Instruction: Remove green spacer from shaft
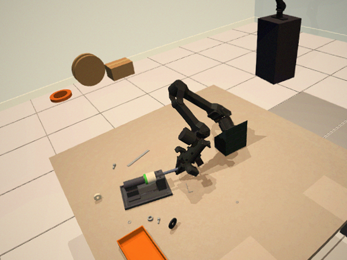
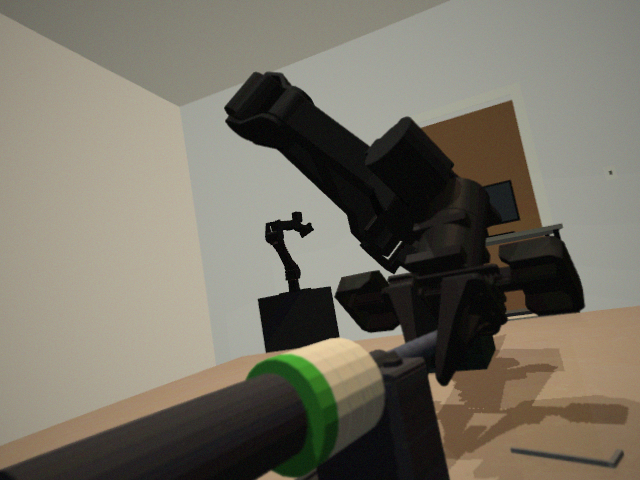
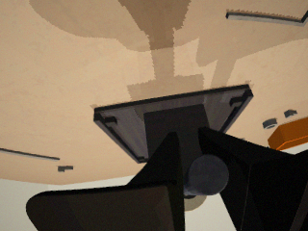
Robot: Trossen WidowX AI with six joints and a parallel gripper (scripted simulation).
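My gripper tip is now 5 cm short of the grey shaft, 1 cm to the left of it and 2 cm below it. Also, from my gripper tip: allen key: 2 cm behind, 8 cm to the left, 5 cm below; then green spacer: 15 cm ahead, 2 cm to the right, 2 cm above; then black ring: 13 cm ahead, 23 cm to the left, 3 cm below.
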